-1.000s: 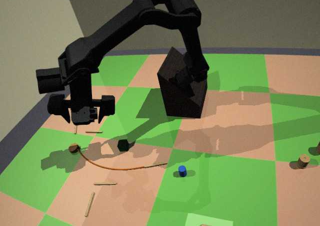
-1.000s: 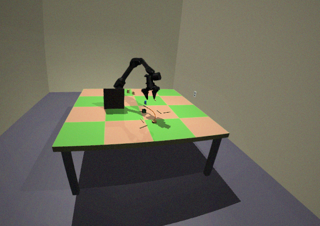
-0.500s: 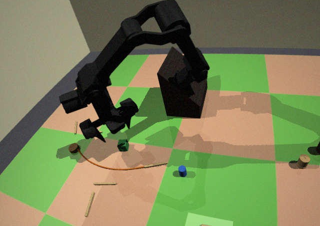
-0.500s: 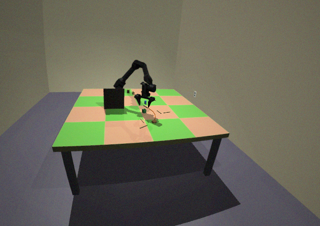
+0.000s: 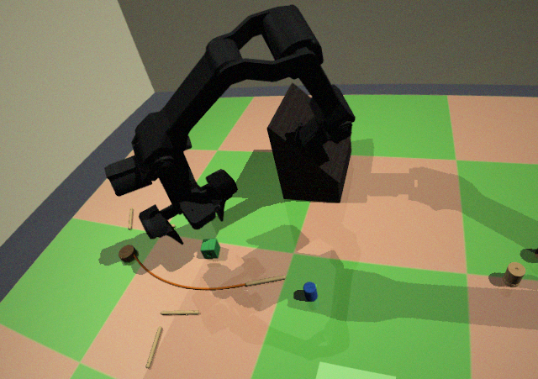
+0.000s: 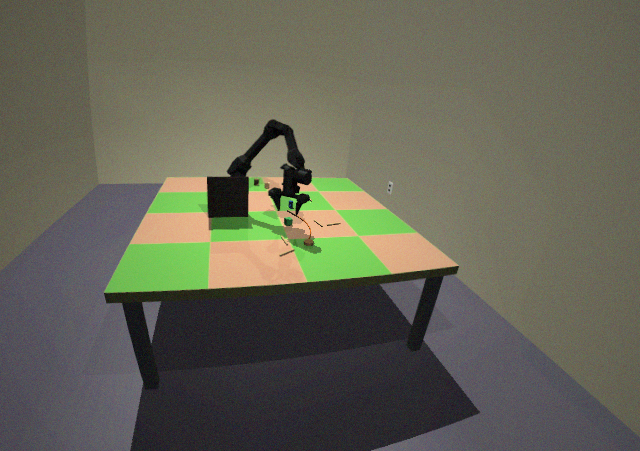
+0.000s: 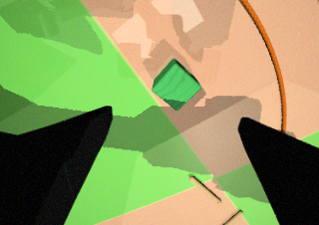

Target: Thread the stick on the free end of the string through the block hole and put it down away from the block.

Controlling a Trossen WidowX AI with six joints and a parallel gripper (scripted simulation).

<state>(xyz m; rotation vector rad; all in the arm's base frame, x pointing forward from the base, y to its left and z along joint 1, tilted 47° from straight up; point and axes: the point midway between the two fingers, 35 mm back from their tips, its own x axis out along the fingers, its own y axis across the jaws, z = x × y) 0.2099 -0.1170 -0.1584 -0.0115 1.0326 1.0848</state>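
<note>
The green block lies 50 mm below my gripper tip, 10 mm to the left of it and 10 mm ahead of it. Round my gripper tip: thin stick 130 mm to the left, 70 mm ahead, 60 mm below; round wooden button 200 mm to the right, 50 mm below, 40 mm ahead; blue cylinder 230 mm to the left, 80 mm ahead, 50 mm below.
</note>
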